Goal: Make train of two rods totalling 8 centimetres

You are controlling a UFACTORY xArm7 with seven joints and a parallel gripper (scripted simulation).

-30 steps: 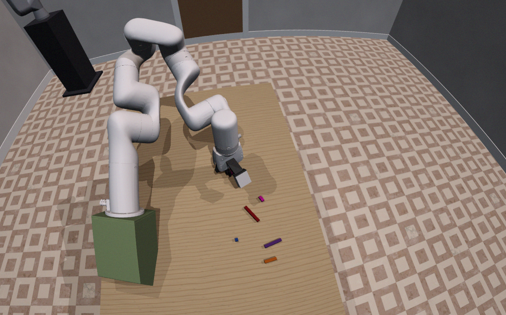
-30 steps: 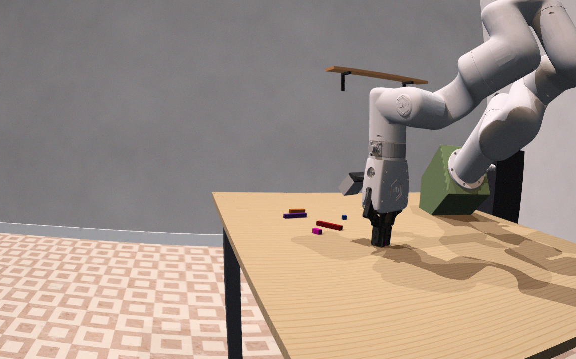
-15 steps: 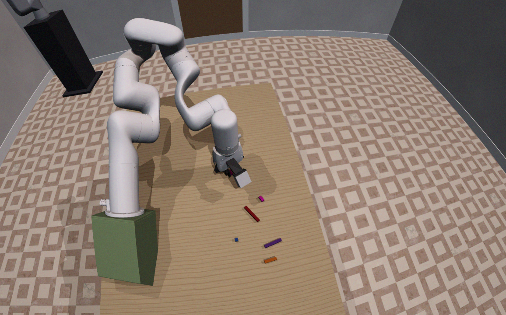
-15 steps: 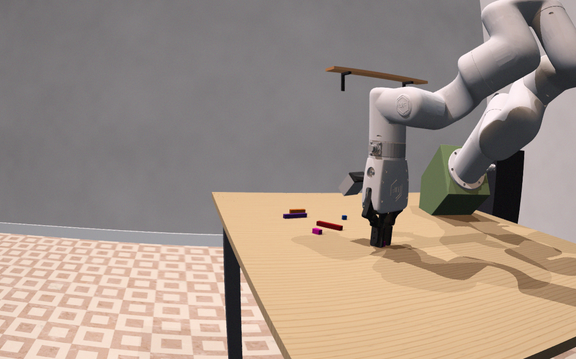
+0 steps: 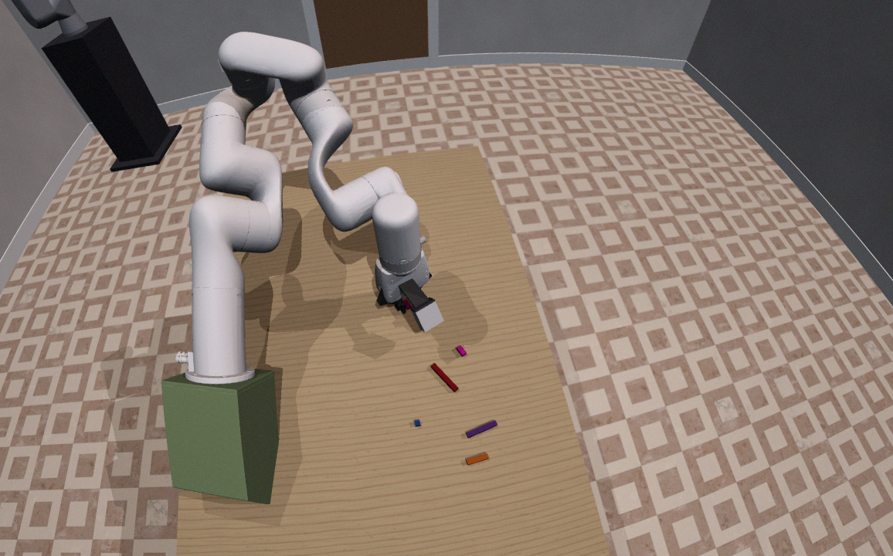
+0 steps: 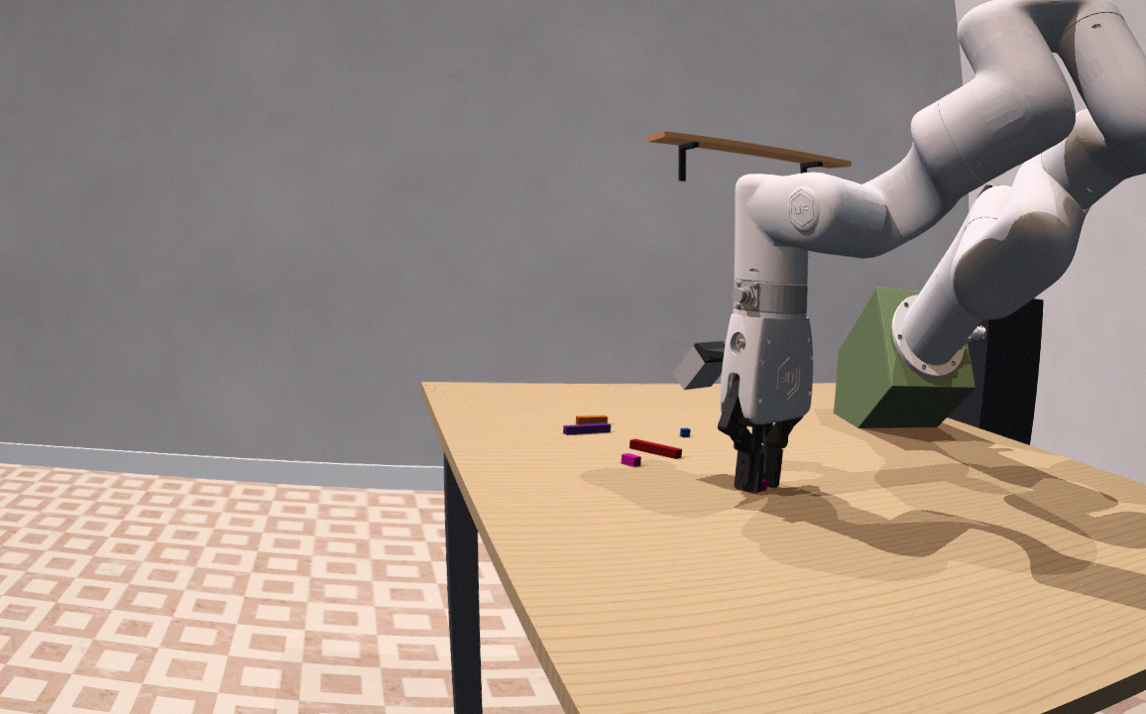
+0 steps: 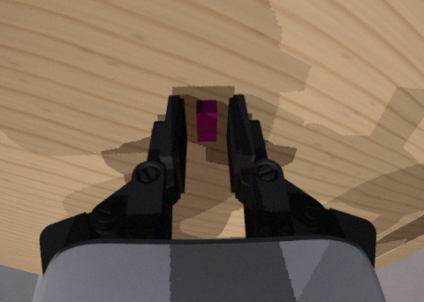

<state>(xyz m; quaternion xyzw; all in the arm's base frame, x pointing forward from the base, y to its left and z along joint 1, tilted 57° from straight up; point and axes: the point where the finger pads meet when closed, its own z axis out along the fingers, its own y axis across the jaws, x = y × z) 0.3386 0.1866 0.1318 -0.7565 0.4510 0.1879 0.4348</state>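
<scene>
Now: hand 2 cm above the magenta rod. From my hand the other things lie so: small blue rod (26 cm to the right, 2 cm below, 1 cm ahead); then purple rod (28 cm to the right, 13 cm ahead, 2 cm below); then red rod (17 cm to the right, 7 cm ahead, 2 cm below).
</scene>
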